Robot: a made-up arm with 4 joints.
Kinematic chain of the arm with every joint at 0, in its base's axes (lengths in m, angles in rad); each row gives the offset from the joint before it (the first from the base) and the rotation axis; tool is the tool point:
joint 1: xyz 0 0 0.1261 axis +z
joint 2: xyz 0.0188 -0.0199 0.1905 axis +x
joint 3: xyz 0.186 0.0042 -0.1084 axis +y
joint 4: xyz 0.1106 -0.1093 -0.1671 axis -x
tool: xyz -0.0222 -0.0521 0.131
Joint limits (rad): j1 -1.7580..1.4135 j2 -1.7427..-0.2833 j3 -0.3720..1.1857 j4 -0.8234..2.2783
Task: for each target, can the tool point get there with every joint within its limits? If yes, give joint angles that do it. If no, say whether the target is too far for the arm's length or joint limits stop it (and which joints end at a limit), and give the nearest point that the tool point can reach.
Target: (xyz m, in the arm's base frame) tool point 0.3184 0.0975 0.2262
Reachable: yes | joints 1.1558 -1.2929 0.5904 1.5234
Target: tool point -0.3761 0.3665 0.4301
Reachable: no: joint limits stop it (at a limit: joint 1, joint 2, joint 3, joint 4) | nearest point -0.2935 0.0139 0.3349 | short by 0.374 m
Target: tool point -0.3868 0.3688 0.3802
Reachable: no: joint limits stop it (at a limit: joint 1, joint 2, joint 3, joint 4) | nearest point -0.2935 0.0139 0.3349 | short by 0.370 m
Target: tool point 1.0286 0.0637 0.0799
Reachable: no: too far | nearest point 0.4567 0.0283 0.2158 | short by 0.589 m
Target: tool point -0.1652 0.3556 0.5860
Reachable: no: joint limits stop it (at a limit: joint 1, joint 2, joint 3) | nearest point 0.1500 0.2821 0.5021 | short by 0.334 m
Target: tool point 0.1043 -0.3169 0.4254
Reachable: yes | joints -0.5593 -1.4989 0.6782 0.2556
